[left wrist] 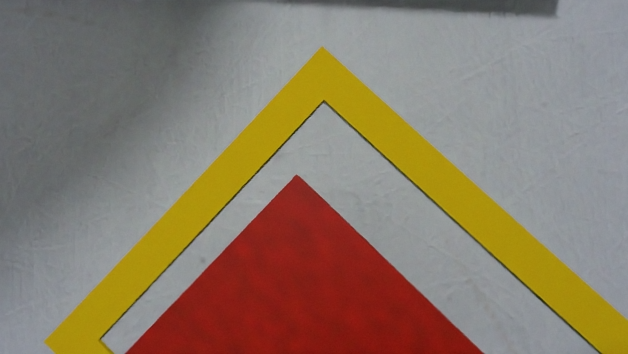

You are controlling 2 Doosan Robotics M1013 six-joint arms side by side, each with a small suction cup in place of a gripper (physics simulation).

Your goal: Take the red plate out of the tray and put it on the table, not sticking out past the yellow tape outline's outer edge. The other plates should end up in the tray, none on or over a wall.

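Frame: origin at the left arm's base, x back, y right, z up, level; millimetres.
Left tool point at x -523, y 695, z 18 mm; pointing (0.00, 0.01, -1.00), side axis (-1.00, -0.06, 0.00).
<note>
Offsets run from my left tool point to a thing's middle. "spot": to the spot under its first point. Level surfaces: height alone.
The red plate @[spot: dy -45, dx +19, dz +13 mm] (pixel 300 280) shows in the left wrist view from the lower middle to the bottom edge, one corner pointing up. My left suction cup is out of sight, with the plate held on it over the table. The yellow tape outline @[spot: dy -59, dx +56, dz -17 mm] (pixel 200 208) lies on the table, with one corner at upper middle and another at lower left. The visible part of the plate appears within the outline, closer to its left strip than to its right one. The rest of both is cut off. My right suction cup, the tray and the other plates do not show.
The pale grey table @[dz -18 mm] (pixel 525 110) surrounds the tape. A dark grey straight-edged band (pixel 450 6), perhaps a shadow, crosses the top edge. A soft shadow darkens the table at upper left.
</note>
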